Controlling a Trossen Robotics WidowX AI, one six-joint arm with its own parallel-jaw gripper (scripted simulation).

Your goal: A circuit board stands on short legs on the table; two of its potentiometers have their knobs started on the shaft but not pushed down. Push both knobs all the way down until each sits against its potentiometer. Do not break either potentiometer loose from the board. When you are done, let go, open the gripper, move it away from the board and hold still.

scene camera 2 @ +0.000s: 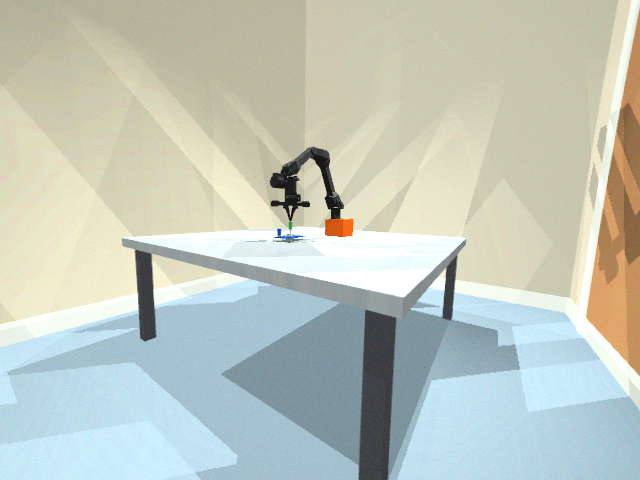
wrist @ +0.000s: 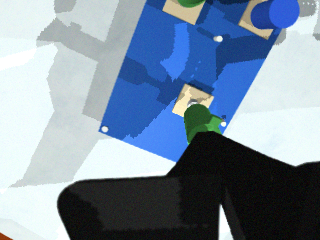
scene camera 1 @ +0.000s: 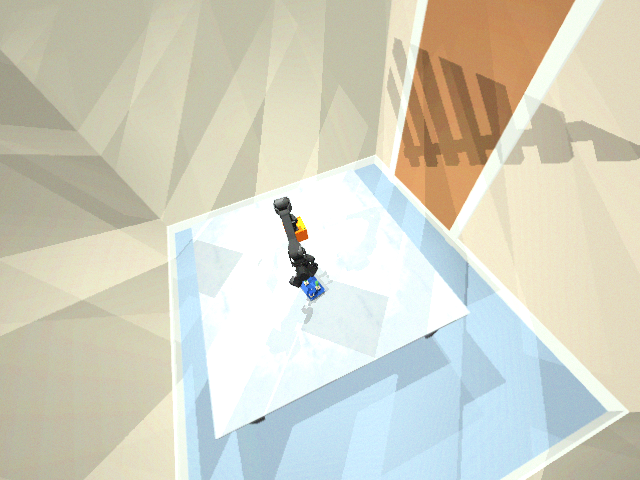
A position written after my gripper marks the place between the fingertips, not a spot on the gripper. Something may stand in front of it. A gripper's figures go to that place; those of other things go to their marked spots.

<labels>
My gripper [wrist: 204, 140] is 11 cm from the lens. A green knob [wrist: 197, 118] is 12 cm from the lens.
</labels>
